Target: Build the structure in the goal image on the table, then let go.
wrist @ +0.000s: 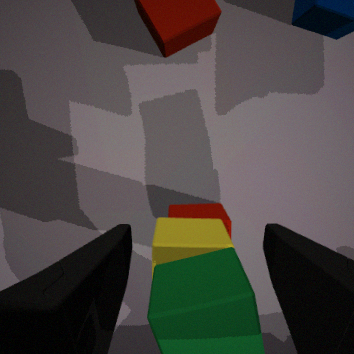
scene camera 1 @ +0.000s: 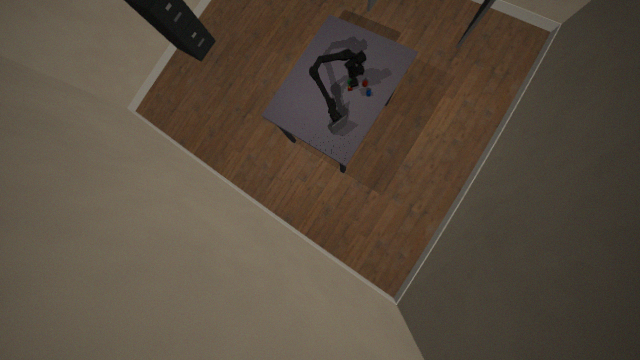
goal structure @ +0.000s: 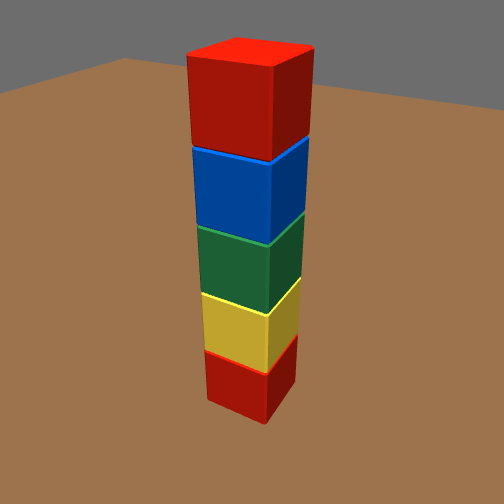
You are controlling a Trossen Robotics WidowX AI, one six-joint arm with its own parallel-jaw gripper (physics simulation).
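Where they show: gripper, between the fingertips: (wrist: 197, 235); arm's base, origin of its link: (scene camera 1: 337, 119).
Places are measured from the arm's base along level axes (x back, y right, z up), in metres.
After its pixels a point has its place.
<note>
My gripper (wrist: 197, 235) {x -0.314, y -0.128, z -0.009 m} is open, its two dark fingers standing apart on either side of a green block (wrist: 200, 295) {x -0.305, y -0.135, z 0.012 m} (scene camera 1: 349, 81) without gripping it. The green block is nearest the wrist camera and overlaps a yellow block (wrist: 190, 232) {x -0.310, y -0.133, z -0.028 m} in that view. Behind the yellow block a red block (wrist: 197, 210) {x -0.304, y -0.130, z -0.066 m} (scene camera 1: 350, 89) {x -0.282, y -0.126, z -0.062 m} shows in part. The three are close together; their exact contacts are hidden. Another red block (wrist: 180, 22) {x -0.387, y -0.078, z -0.048 m} (scene camera 1: 365, 83) {x -0.393, y -0.065, z -0.049 m} lies apart at the top of the wrist view. A blue block (wrist: 327, 17) {x -0.347, y -0.008, z -0.057 m} (scene camera 1: 368, 93) {x -0.345, y 0.013, z -0.051 m} lies at its top right corner.
The blocks are on a grey-purple table (scene camera 1: 300, 95) {x 0.029, y -0.425, z -0.081 m}. The dark arm (scene camera 1: 322, 90) {x -0.040, y -0.180, z 0.143 m} rises from its base near one end of the table and bends over to the blocks. Shadows of the arm and gripper fall across the table top. A dark cabinet (scene camera 1: 182, 30) stands beyond the table.
</note>
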